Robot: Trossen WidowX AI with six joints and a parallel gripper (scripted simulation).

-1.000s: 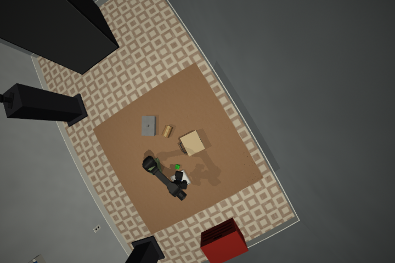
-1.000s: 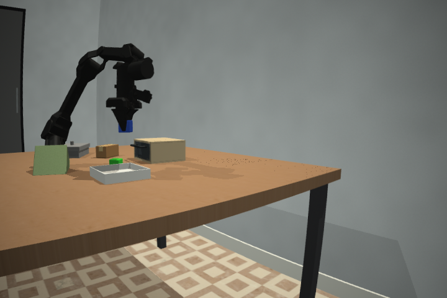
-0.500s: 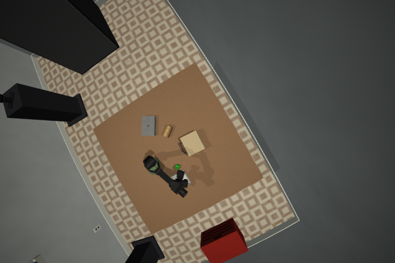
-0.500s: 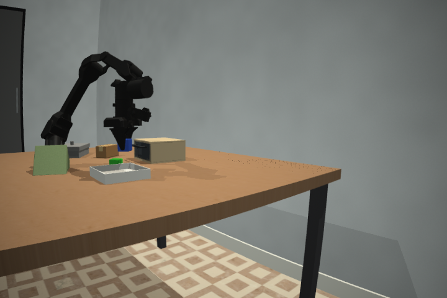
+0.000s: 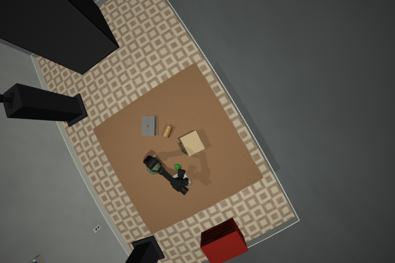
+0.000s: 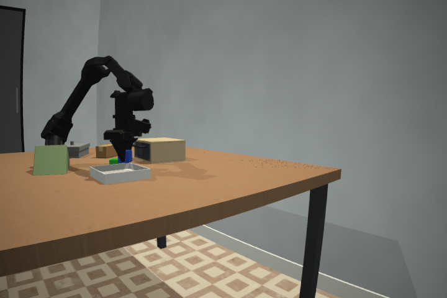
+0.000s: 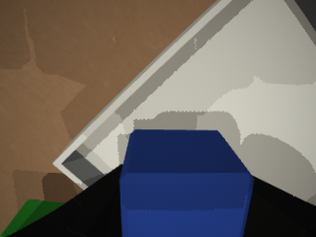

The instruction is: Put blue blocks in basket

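The white basket is 30 mm behind my hand, 30 mm to the right of it and 70 mm below it. From my hand the other things lie so: brown box: 50 mm ahead, 440 mm to the left, 40 mm below; then grey lidded box: 90 mm behind, 570 mm to the left, 30 mm below; then tan drawer unit: 240 mm ahead, 250 mm to the left, 40 mm below.
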